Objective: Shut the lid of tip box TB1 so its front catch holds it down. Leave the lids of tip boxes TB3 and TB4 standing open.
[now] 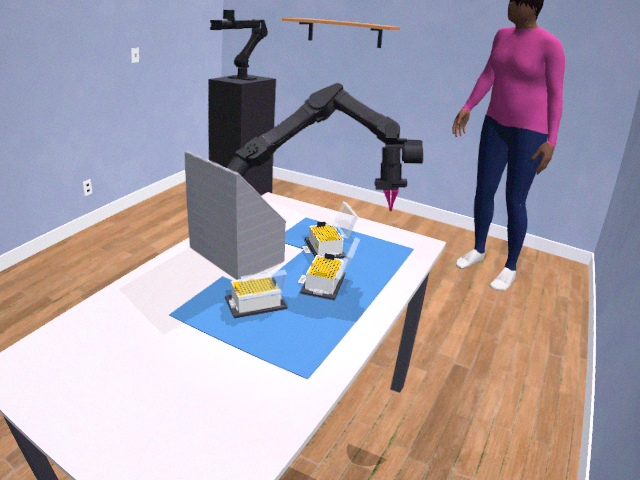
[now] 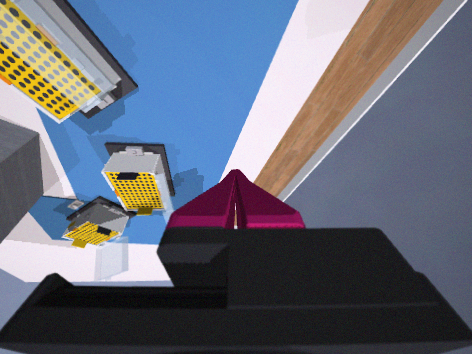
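Three white tip boxes with yellow racks stand on the blue mat; their labels are too small to read, so I cannot tell which is TB1. The back box has its clear lid standing open. The middle box also has its clear lid standing open. The near box has a raised clear lid. My gripper is shut and empty, high up to the right of the boxes, touching none of them.
A tall grey screen stands left of the boxes, by the arm's base. The blue mat lies on the white table. A person stands beyond the table. Another arm stands on a black pedestal.
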